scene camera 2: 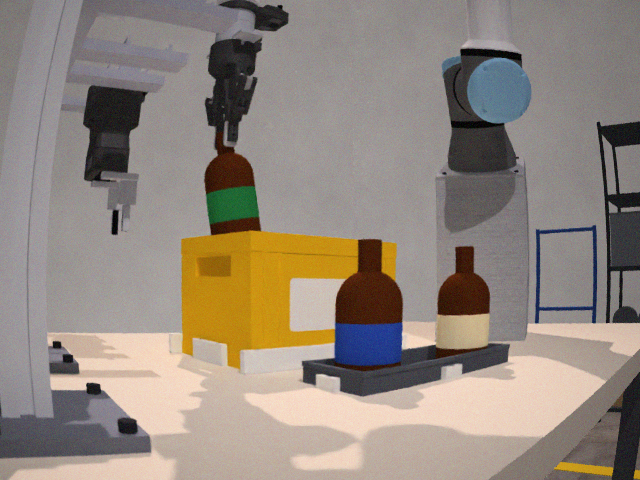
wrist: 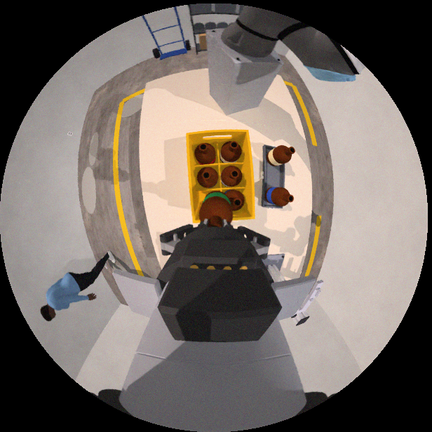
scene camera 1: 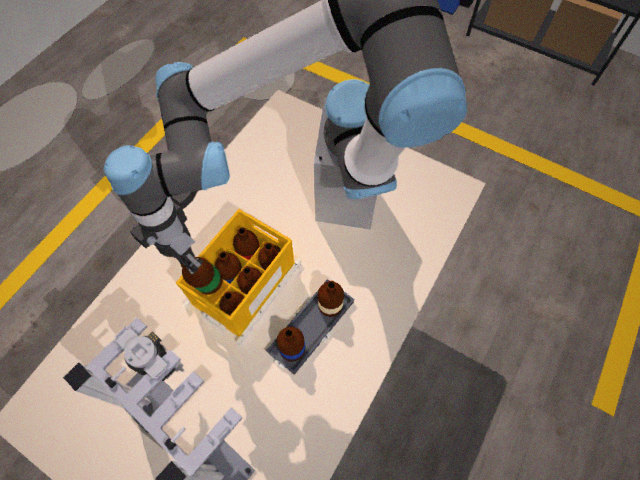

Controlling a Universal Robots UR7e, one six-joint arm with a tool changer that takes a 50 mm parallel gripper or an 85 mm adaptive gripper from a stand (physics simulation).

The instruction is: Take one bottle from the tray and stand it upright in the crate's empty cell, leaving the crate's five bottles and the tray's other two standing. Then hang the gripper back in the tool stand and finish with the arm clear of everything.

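Frame: origin at the arm's base, x ahead, y left, z up, level; centimetres.
Where they show: hand, its tool point: (scene camera 2: 234, 39); arm's base, origin of its link: (scene camera 2: 483, 165).
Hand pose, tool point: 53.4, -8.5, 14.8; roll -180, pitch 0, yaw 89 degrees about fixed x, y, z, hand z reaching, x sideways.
Observation:
Things, the pixels of their top centre, and the offset from my tool point, as dx, dy, dz.
- brown bottle with a green band, centre of its top: (scene camera 2: 232, 132) (scene camera 1: 190, 259) -1.0, +0.2, -16.5
- yellow crate, centre of its top: (scene camera 2: 289, 240) (scene camera 1: 234, 260) -10.9, +1.6, -32.2
- blue-banded bottle, centre of its top: (scene camera 2: 370, 239) (scene camera 1: 288, 333) -4.8, +25.6, -33.8
- cream-banded bottle, centre of its top: (scene camera 2: 464, 246) (scene camera 1: 331, 285) -21.8, +26.1, -33.8
- dark tray, centre of its top: (scene camera 2: 419, 354) (scene camera 1: 311, 324) -13.2, +25.8, -47.2
My gripper (scene camera 1: 192, 265) (scene camera 2: 225, 140) (wrist: 216, 221) is shut on the neck of a brown bottle with a green band (scene camera 1: 208, 280) (scene camera 2: 232, 204) (wrist: 217, 202). The bottle leans slightly over the near-left corner cell of the yellow crate (scene camera 1: 210, 311) (scene camera 2: 217, 310) (wrist: 251, 175). Its lower end is hidden by the crate wall in scene camera 2. Several brown bottles stand in the crate's other cells. A blue-banded bottle (scene camera 1: 290, 341) (scene camera 2: 368, 310) (wrist: 278, 196) and a cream-banded bottle (scene camera 1: 330, 297) (scene camera 2: 463, 294) (wrist: 281, 155) stand at opposite ends of the dark tray (scene camera 1: 312, 323) (scene camera 2: 405, 379) (wrist: 274, 175).
The tool stand (scene camera 1: 124, 395) (scene camera 2: 38, 206) is beside the crate, with another gripper (scene camera 2: 111, 129) hanging in it. The arm's grey pedestal (scene camera 1: 343, 204) (scene camera 2: 480, 258) (wrist: 232, 80) stands behind the crate and tray. A person in blue (wrist: 66, 291) shows in the wrist view.

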